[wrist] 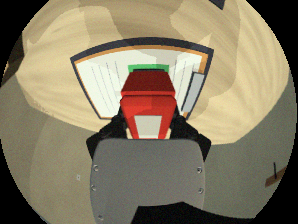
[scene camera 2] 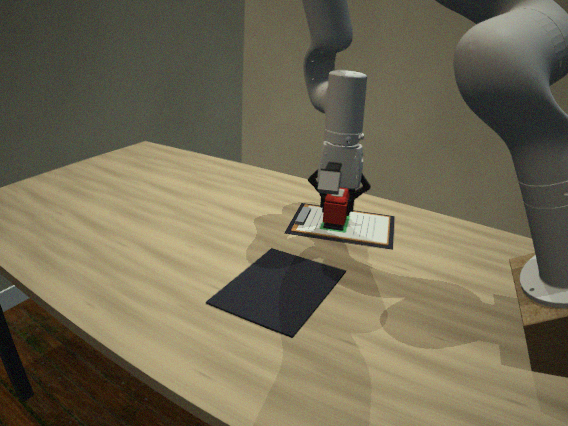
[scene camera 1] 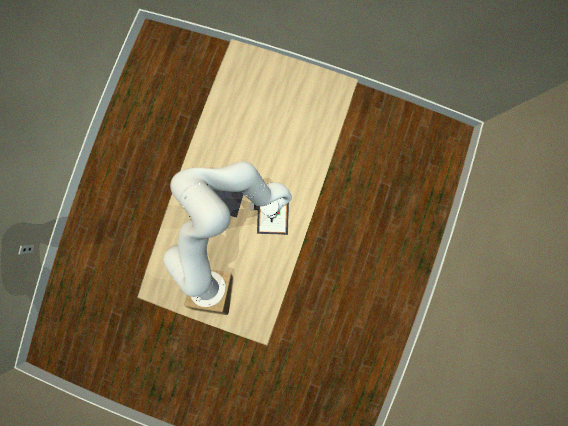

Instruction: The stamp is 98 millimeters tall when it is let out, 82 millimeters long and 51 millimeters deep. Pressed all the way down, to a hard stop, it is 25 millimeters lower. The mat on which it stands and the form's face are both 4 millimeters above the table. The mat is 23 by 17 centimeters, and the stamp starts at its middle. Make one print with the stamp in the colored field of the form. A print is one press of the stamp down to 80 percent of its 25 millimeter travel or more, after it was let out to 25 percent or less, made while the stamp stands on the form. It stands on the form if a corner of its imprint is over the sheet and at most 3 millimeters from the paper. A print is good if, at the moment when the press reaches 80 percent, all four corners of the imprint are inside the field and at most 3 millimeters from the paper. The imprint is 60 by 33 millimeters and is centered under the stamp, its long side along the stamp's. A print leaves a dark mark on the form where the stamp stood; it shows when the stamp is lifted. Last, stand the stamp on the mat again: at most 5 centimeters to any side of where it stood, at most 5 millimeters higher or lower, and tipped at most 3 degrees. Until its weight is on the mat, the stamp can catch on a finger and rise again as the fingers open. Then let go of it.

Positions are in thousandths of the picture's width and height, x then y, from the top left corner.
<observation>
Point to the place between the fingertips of my gripper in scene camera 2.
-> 592,499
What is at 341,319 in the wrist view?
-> A form.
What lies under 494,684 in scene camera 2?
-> A dark mat.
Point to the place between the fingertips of my gripper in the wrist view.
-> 498,449
</observation>
